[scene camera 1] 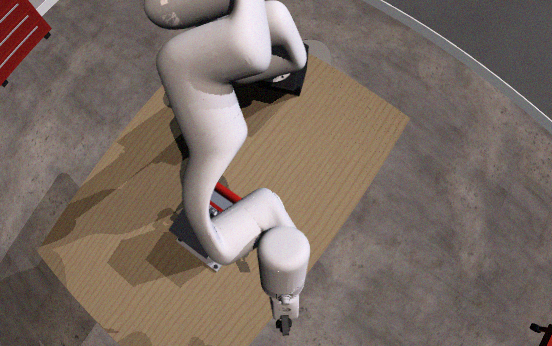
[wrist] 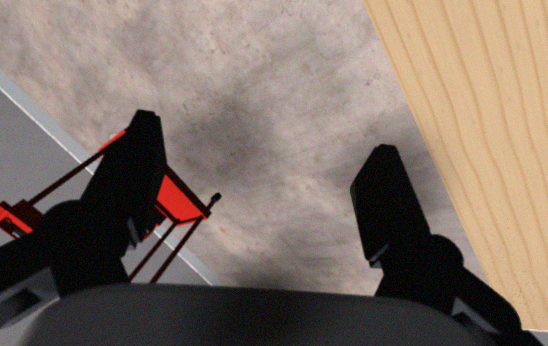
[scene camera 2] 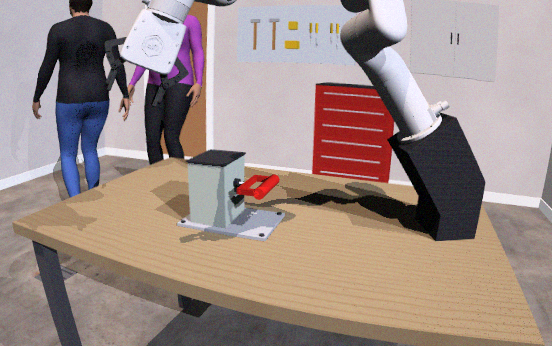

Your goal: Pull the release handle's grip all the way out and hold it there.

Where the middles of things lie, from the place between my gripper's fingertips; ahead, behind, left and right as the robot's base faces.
Scene:
The light grey base plate [scene camera 2: 255, 224] is 34 cm below my hand, 30 cm to the right of it and 6 cm behind it.

